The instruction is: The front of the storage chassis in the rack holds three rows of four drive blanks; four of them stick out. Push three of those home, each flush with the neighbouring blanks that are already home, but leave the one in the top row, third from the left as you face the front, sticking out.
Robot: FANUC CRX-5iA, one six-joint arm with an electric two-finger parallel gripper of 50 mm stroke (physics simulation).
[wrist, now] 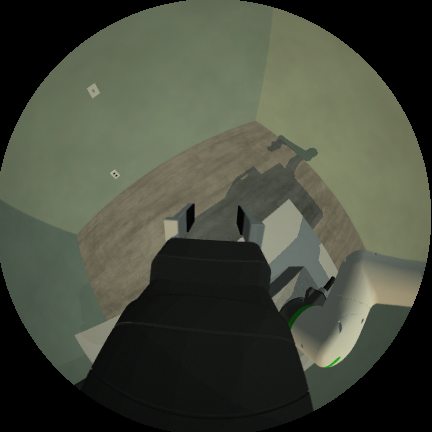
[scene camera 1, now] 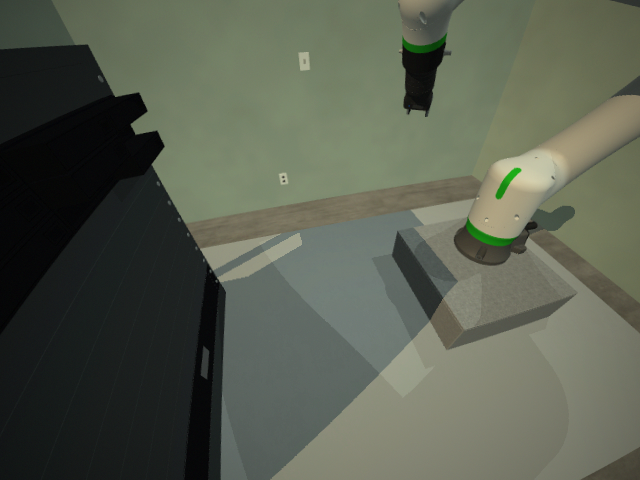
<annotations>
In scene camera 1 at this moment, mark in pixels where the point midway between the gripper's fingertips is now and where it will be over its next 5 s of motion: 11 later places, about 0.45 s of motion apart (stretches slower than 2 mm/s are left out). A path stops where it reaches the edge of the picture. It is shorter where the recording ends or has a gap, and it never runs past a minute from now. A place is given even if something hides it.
My gripper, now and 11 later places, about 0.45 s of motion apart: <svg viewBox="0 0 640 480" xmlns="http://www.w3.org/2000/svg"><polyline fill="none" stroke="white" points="417,113 416,112 416,112 414,116 415,113 415,120 422,121 405,134 399,151 398,150 398,150 397,150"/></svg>
</annotations>
